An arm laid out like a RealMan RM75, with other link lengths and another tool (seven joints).
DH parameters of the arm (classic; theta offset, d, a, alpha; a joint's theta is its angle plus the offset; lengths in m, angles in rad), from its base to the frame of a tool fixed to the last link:
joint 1: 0 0.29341 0 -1.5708
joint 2: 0 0 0 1.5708
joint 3: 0 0.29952 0 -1.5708
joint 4: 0 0 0 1.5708
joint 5: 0 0.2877 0 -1.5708
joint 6: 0 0 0 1.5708
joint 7: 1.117 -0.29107 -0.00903 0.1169
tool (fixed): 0 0.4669 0 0
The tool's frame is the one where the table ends.
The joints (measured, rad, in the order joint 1, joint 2, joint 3, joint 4, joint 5, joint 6, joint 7), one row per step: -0.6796, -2.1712, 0.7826, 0.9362, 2.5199, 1.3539, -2.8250; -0.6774, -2.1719, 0.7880, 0.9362, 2.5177, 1.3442, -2.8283; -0.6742, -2.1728, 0.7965, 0.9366, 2.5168, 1.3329, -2.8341; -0.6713, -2.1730, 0.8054, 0.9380, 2.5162, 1.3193, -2.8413; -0.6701, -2.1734, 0.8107, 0.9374, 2.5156, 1.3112, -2.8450; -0.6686, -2.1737, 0.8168, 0.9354, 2.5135, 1.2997, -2.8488; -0.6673, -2.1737, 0.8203, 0.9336, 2.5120, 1.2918, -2.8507
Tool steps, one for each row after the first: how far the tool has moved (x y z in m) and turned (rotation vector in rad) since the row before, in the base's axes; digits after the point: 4 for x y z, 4 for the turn. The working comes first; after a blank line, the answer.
Tool pose at each row, in the base's axes (x y z in m, rotation vector in rad; the steps are taken from these numbers as rounded here): -0.3181, 0.5293, 0.0198, -2.6152, -0.5578, 0.0756; -0.3185, 0.5298, 0.0194, -2.6082, -0.5590, 0.0766; -0.3192, 0.5302, 0.0187, -2.6008, -0.5614, 0.0812; -0.3197, 0.5311, 0.0189, -2.5900, -0.5630, 0.0866; -0.3199, 0.5316, 0.0184, -2.5849, -0.5640, 0.0892; -0.3203, 0.5324, 0.0178, -2.5777, -0.5656, 0.0907; -0.3210, 0.5328, 0.0174, -2.5725, -0.5670, 0.0915

-0.0004, 0.0005, -0.0004, 0.0064, 0.0018, 0.0019; -0.0007, 0.0004, -0.0007, 0.0060, 0.0041, 0.0034; -0.0005, 0.0009, 0.0002, 0.0092, 0.0055, 0.0034; -0.0002, 0.0005, -0.0005, 0.0043, 0.0026, 0.0018; -0.0004, 0.0008, -0.0006, 0.0064, 0.0021, 0.0023; -0.0007, 0.0004, -0.0004, 0.0046, 0.0013, 0.0018
